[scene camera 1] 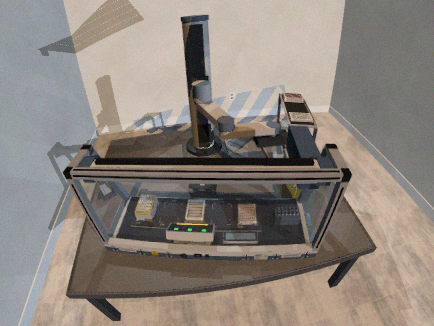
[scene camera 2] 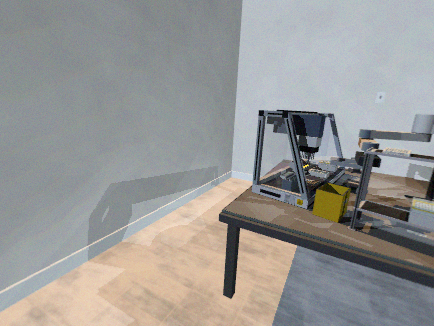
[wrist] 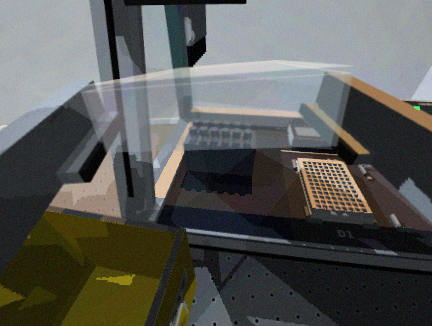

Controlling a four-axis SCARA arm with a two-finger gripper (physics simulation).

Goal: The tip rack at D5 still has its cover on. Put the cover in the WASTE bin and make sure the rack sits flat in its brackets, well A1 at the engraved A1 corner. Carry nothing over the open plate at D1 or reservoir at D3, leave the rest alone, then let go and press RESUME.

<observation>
The pictures show: the gripper, a dark tube block and a clear enclosure.
</observation>
